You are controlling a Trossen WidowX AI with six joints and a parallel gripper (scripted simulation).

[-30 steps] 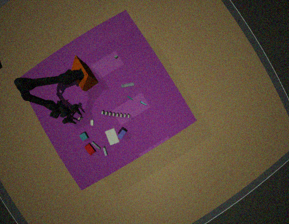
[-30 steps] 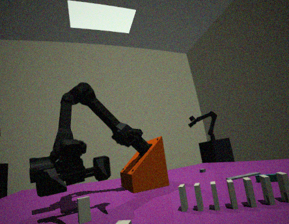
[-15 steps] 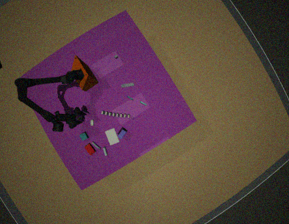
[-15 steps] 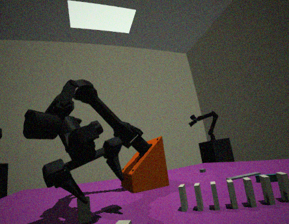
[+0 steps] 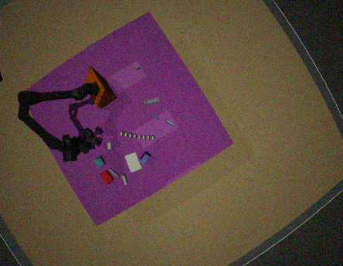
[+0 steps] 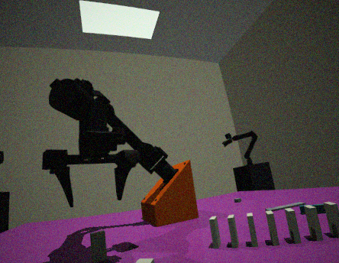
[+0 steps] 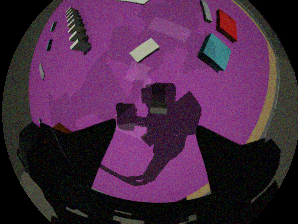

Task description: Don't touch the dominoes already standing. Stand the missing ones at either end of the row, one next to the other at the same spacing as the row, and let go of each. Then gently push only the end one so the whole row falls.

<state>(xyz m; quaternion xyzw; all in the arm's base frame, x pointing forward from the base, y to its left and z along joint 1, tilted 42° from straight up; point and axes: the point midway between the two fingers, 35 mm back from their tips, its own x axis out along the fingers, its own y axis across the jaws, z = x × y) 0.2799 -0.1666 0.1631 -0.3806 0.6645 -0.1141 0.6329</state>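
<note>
My gripper tip is 160 mm short of the teal block, 90 mm above it and 60 mm to the left of it. Also, from my gripper tip: red block (290 mm ahead, 90 mm below, 70 mm to the right); white card (280 mm ahead, 170 mm to the left, 100 mm below); blue block (300 mm ahead, 270 mm to the left, 70 mm below).
</note>
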